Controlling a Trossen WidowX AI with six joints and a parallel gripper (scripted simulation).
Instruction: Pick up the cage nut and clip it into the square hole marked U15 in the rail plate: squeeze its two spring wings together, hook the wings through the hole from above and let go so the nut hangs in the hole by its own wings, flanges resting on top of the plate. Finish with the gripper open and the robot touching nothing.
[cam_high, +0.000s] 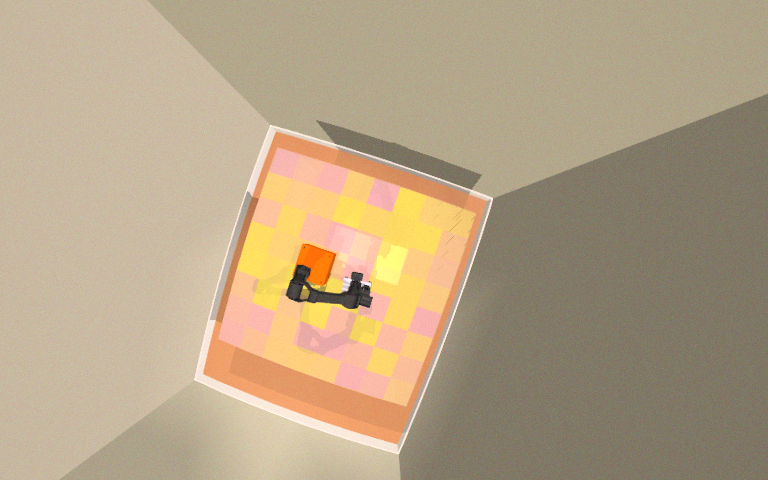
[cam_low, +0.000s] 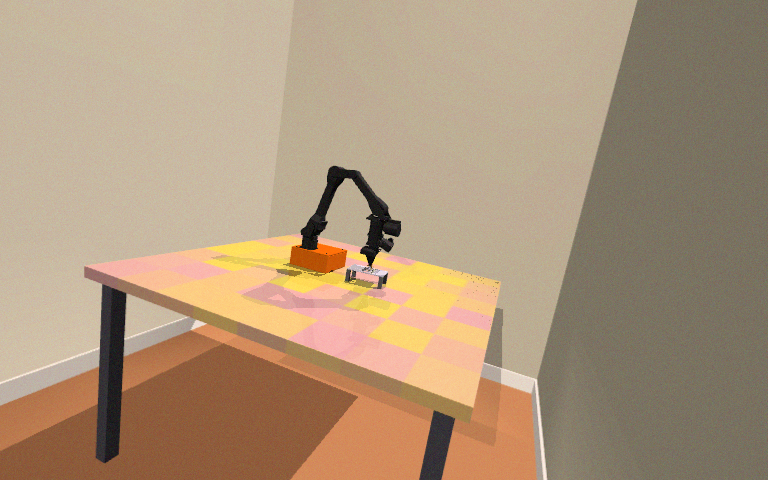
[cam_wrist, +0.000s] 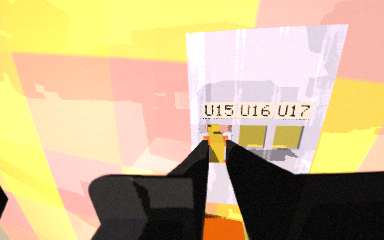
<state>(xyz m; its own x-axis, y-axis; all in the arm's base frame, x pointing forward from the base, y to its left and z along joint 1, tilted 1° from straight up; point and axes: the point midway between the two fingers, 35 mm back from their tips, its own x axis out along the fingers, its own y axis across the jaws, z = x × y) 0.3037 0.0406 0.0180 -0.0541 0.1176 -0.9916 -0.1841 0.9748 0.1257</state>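
Right now the cage nut is 1 cm below my gripper tip.
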